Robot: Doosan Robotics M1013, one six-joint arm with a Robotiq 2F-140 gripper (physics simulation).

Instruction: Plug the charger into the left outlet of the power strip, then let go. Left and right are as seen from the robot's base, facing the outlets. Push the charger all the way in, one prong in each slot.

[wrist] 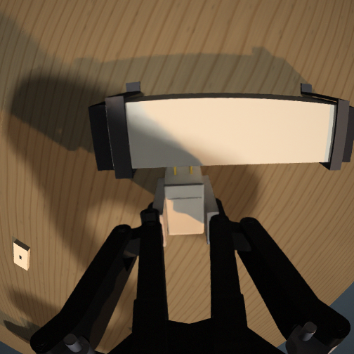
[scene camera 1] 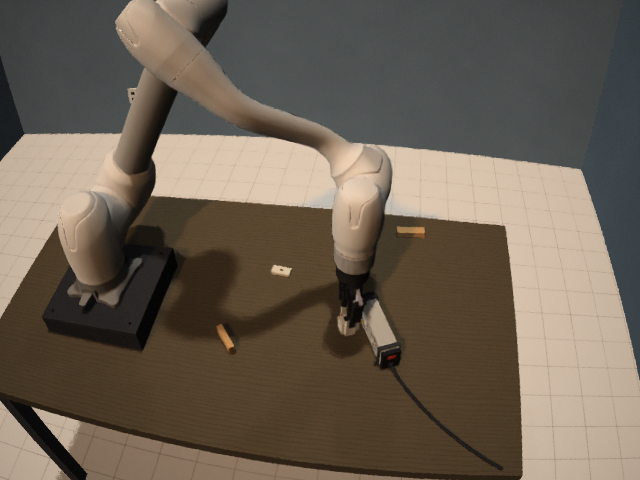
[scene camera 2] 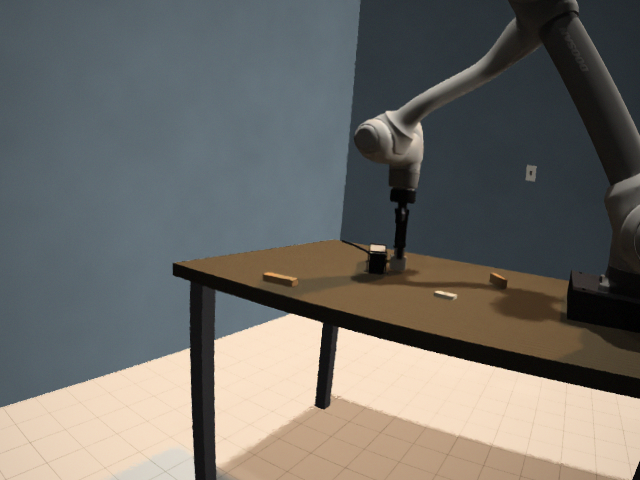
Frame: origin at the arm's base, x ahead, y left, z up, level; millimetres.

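Where they show: gripper, fingertip midpoint: (scene camera 1: 347,328) (scene camera 2: 397,269); arm's base at its link origin: (scene camera 1: 105,279) (scene camera 2: 631,291).
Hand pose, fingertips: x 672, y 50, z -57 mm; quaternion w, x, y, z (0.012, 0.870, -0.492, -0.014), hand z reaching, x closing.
Things, the pixels of their top centre, and the offset from my fingertips. "spot": a spot on its surface instead.
- power strip at its top centre: (scene camera 1: 378,321) (scene camera 2: 378,247) dz +52, dx +76, dy -3 mm
- strip's dark cable at a spot on its surface: (scene camera 1: 434,419) spot: dz -3, dx +256, dy -224 mm
- small white plate at its top centre: (scene camera 2: 445,293) (scene camera 1: 281,269) dz +0, dx -219, dy +159 mm
- orange block at its top centre: (scene camera 1: 225,336) (scene camera 2: 498,276) dz +18, dx -285, dy -111 mm
The power strip (scene camera 1: 379,328) (scene camera 2: 377,261) (wrist: 230,131) is a long pale body with dark end caps. The slots of its outlets are hidden from view. My gripper (scene camera 1: 349,321) (scene camera 2: 398,256) (wrist: 183,189) points down and is shut on the charger (wrist: 185,215), a small pale block, with one finger pad on each side. Its two yellow prongs show in the wrist view, pointing at the strip's near long side, left of that side's middle. Their tips meet the strip's edge in this view; whether they are inside the slots cannot be told. Pads and charger blur together in the scene views.
The strip's dark cable (scene camera 1: 434,419) runs to the table's front right. A small white plate (scene camera 1: 281,270) (scene camera 2: 445,295) (wrist: 21,255) lies between robot base and strip. One orange block (scene camera 1: 225,338) (scene camera 2: 498,280) lies nearer the base, another (scene camera 1: 410,231) (scene camera 2: 280,279) near the table's far edge.
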